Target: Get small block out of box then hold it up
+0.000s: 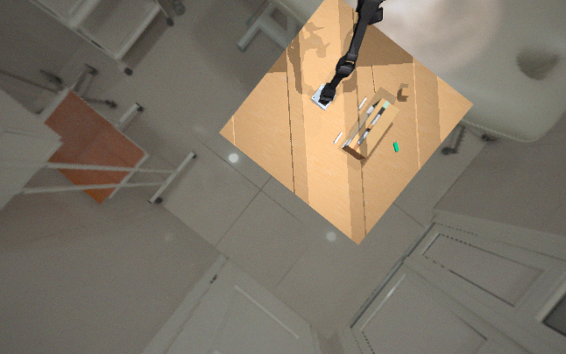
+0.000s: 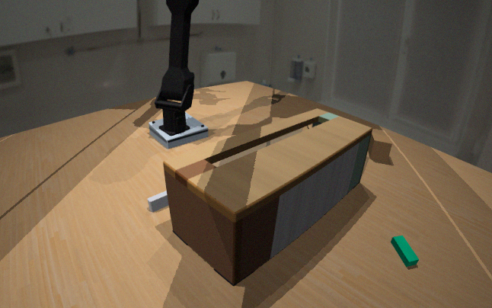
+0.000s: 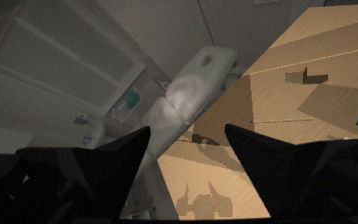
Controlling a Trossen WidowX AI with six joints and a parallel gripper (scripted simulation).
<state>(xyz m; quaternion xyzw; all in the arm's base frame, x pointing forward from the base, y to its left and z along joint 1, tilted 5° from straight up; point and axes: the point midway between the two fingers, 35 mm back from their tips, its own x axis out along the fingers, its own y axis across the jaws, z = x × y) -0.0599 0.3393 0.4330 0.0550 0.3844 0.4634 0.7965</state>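
The wooden box lies 360 mm ahead of my gripper tip, 380 mm to the right of it and 400 mm below it.
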